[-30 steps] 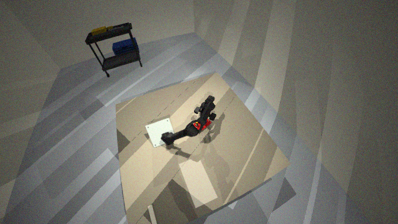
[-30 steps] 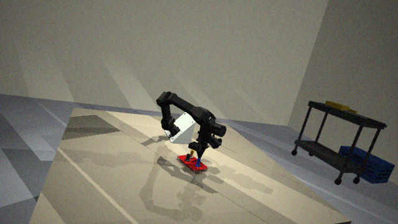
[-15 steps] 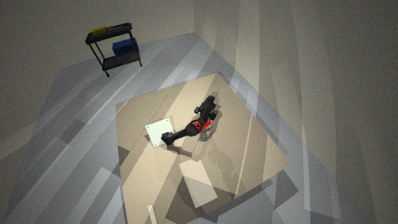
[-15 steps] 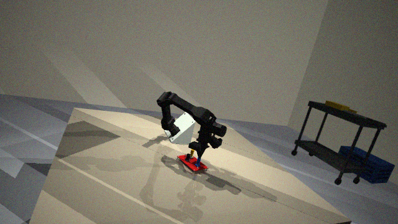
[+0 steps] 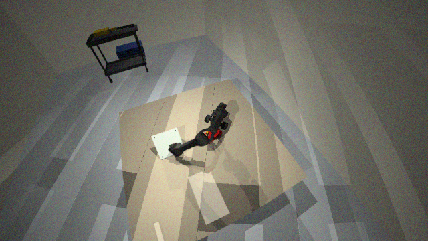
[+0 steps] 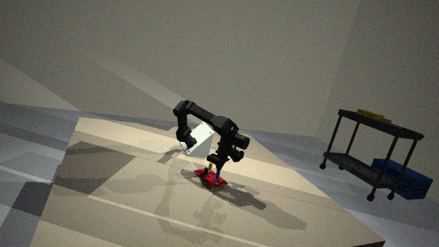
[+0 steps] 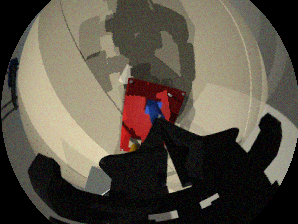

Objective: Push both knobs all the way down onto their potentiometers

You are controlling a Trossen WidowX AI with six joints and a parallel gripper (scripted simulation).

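My gripper tip is 10 mm above the blue knob. Round my gripper tip: yellow knob 80 mm behind, 10 mm to the right, 10 mm below.
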